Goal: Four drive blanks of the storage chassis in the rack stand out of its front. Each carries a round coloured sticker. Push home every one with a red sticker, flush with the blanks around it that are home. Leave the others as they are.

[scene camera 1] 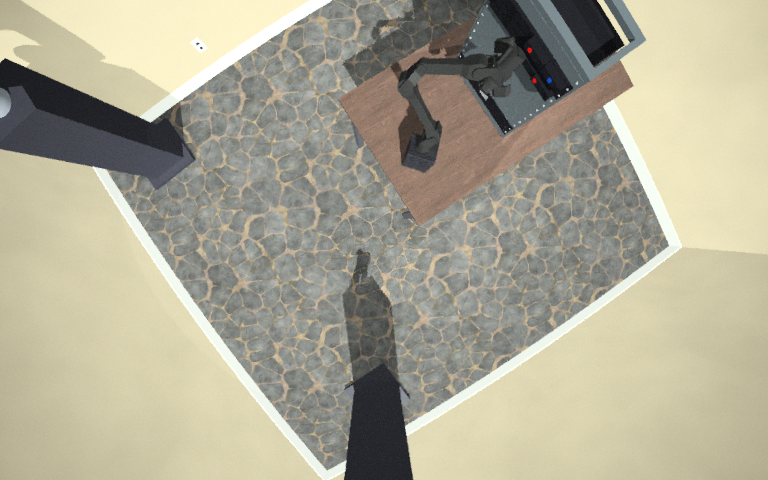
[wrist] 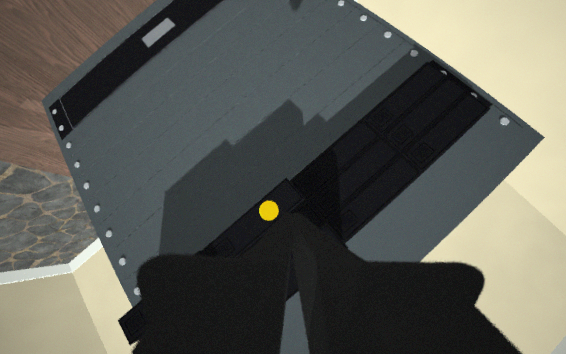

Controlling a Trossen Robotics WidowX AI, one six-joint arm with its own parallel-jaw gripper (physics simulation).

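The storage chassis (scene camera 1: 540, 67) (wrist: 395, 165) is a black block of drive blanks in the grey rack (scene camera 1: 635, 40) (wrist: 210, 100). In the scene view one red sticker (scene camera 1: 529, 50) shows beside the gripper, another red sticker (scene camera 1: 534, 80) shows nearer the rack's lower right side, and a blue sticker (scene camera 1: 548, 80) lies beside that one. In the wrist view a yellow sticker (wrist: 269, 210) marks a blank that stands out. My gripper (scene camera 1: 522, 52) (wrist: 291, 219) is shut and empty, its tips appearing just right of the yellow sticker. The fingers hide part of the chassis; contact cannot be told.
The rack lies on a brown wooden table (scene camera 1: 453, 164) (wrist: 45, 60), which also bears the arm's base (scene camera 1: 420, 157). A black strip with a light label (wrist: 158, 32) runs along another part of the rack. A black end (wrist: 132, 324) juts past the rack's edge at lower left.
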